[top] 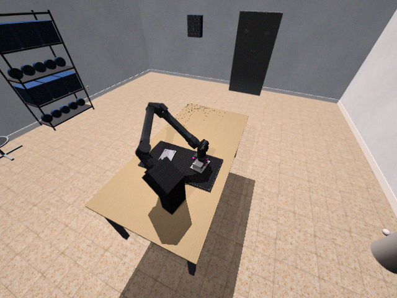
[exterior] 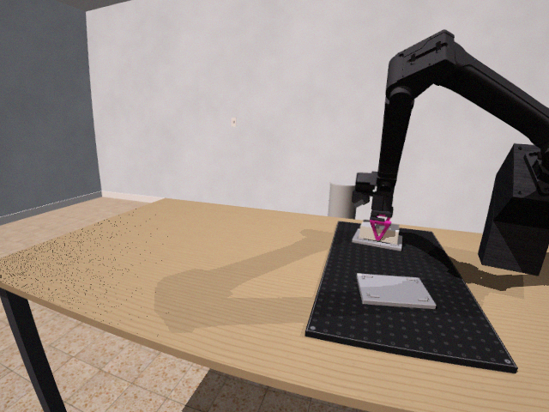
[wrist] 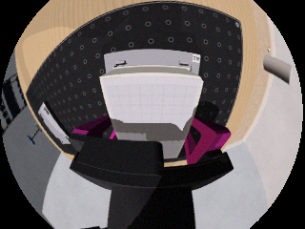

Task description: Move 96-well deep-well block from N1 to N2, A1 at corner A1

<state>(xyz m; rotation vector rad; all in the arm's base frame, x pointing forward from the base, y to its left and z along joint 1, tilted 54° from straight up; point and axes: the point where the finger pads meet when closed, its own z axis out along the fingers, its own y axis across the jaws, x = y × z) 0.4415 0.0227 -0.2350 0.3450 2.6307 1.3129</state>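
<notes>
Right now my hand is 10 mm below the white deep-well block.
</notes>
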